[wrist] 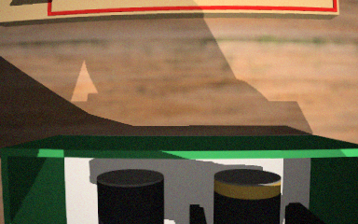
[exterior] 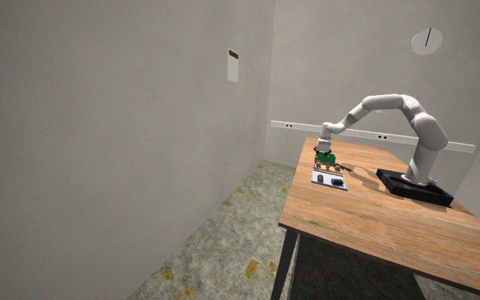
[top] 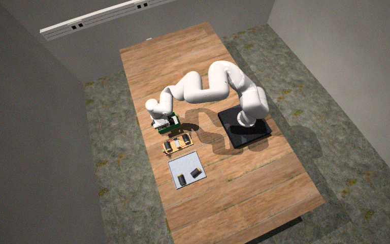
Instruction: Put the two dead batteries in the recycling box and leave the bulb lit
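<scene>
My gripper is now 3 cm past the green recycling box, 2 cm above it and 1 cm to the left of it. Also, from my hand: grey tray (33 cm to the left, 11 cm behind, 3 cm below).
</scene>
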